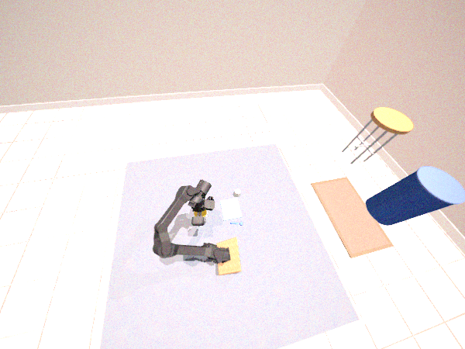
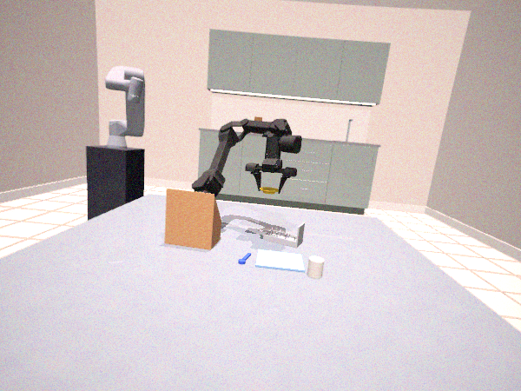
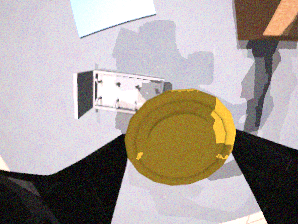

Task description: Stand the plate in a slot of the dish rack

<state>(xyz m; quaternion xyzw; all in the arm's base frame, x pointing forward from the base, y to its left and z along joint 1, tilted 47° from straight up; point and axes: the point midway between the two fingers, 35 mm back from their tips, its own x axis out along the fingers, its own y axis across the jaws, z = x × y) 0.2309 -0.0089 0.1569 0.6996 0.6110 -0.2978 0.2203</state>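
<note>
The grey dish rack lies 160 mm below my gripper tip, 70 mm ahead of it and 10 mm to the right of it. Also, from my gripper tip: white-blue board: 200 mm to the right, 180 mm below, 60 mm ahead; then blue spoon: 230 mm to the right, 180 mm below, 50 mm behind; then yellow plate: 10 mm above.
</note>
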